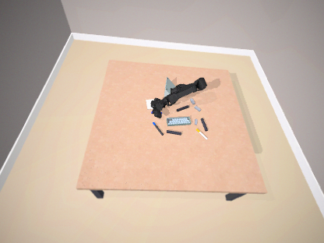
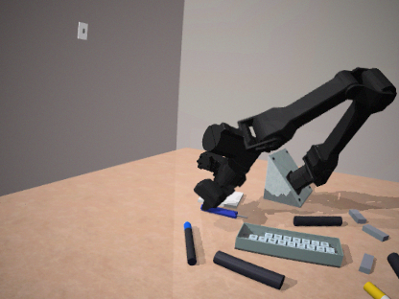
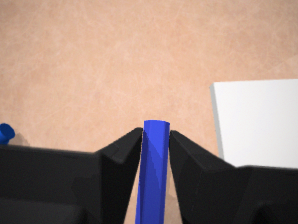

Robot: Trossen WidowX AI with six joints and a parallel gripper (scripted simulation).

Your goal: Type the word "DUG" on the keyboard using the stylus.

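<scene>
Right now the blue stylus is 7 cm to the left of my gripper tip. Also, from my gripper tip: white pad: 10 cm behind; then yellow-and-white marker: 41 cm to the left, 17 cm ahead.
</scene>
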